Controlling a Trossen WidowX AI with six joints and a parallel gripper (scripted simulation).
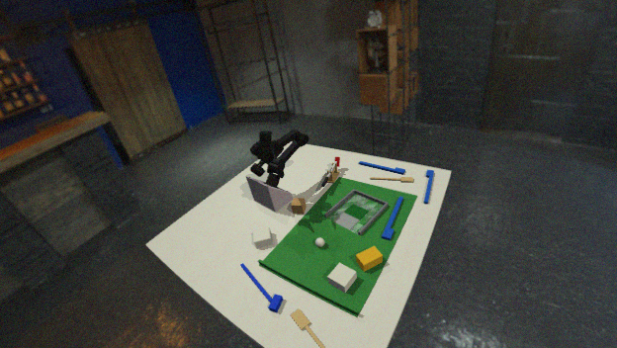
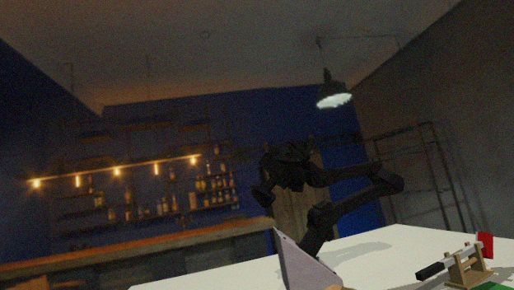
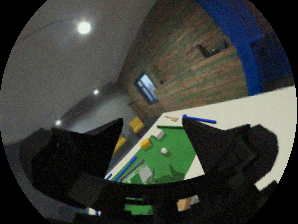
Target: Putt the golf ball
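Now: gripper tip 44 cm to the right of the wooden stand and 30 cm above it. Round my gripper tip: green mat 34 cm below, 31 cm ahead, 12 cm to the left; white golf ball 32 cm below, 26 cm ahead, 3 cm to the right; wooden cube 31 cm below, 10 cm to the left, 1 cm ahead.
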